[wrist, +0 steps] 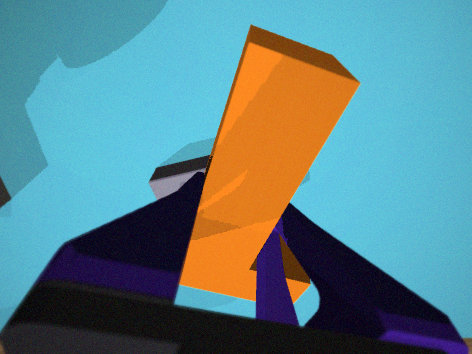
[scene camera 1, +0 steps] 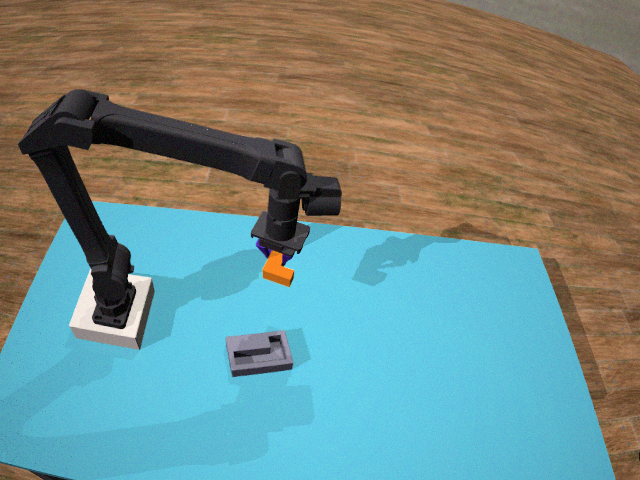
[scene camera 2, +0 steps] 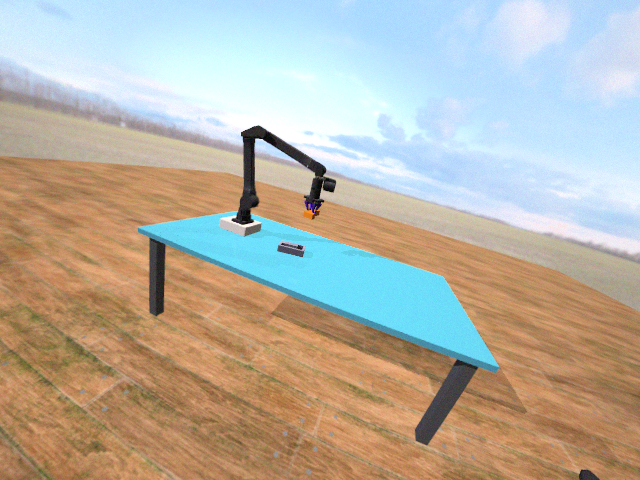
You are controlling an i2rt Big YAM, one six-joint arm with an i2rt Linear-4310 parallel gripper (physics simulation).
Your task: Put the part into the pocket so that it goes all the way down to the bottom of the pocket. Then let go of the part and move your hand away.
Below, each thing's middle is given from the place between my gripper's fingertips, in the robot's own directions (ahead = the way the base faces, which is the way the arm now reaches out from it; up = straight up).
The orange L-shaped block [scene camera 1: 274, 271] is 1 cm above my hand. The rest, counted from my hand: grey pocket block [scene camera 1: 259, 353] 19 cm below, 12 cm to the right, 2 cm behind.
